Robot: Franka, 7 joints.
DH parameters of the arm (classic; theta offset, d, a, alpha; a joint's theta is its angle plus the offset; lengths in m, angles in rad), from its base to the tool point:
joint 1: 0 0.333 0 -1.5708
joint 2: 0 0 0 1.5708
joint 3: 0 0.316 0.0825 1.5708
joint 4: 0 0 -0.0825 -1.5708
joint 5: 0 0.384 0 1.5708
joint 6: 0 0 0.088 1.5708
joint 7: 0 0.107 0 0
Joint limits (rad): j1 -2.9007..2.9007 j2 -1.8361..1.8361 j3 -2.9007..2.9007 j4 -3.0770..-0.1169 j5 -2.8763..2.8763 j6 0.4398..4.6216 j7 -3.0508..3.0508
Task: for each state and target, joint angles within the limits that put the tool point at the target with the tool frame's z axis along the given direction. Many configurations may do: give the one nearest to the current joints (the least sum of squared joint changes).
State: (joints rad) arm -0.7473 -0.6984 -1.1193 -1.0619 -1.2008 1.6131 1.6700
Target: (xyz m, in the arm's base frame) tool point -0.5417 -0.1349 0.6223 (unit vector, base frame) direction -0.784 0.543 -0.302
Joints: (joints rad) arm -1.3004 -0.6480 -1.1306 -1.9440 -1.8467 1.7078 1.6700
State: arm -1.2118 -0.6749 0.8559 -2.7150 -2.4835 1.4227 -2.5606
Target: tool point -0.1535 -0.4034 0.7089 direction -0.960 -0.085 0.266
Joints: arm -1.5828 -0.5017 -0.1151 -2.1698 -1.9176 1.7315 -2.5606
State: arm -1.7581 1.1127 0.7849 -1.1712 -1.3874 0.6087 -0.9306
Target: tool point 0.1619 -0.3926 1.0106 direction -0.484 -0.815 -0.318
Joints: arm -1.6334 0.2139 1.0776 -0.5694 -1.4641 1.4823 -0.9306
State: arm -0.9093 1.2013 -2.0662 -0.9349 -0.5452 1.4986 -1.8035
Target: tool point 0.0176 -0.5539 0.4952 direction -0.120 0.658 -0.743
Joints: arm -0.5237 0.8870 -1.5611 -1.4217 0.4030 0.9008 -1.8035
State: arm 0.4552 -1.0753 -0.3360 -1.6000 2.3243 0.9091 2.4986
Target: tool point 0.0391 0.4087 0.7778 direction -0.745 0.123 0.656
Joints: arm 0.8085 -0.4899 0.3268 -2.1233 2.4471 1.2743 2.4986
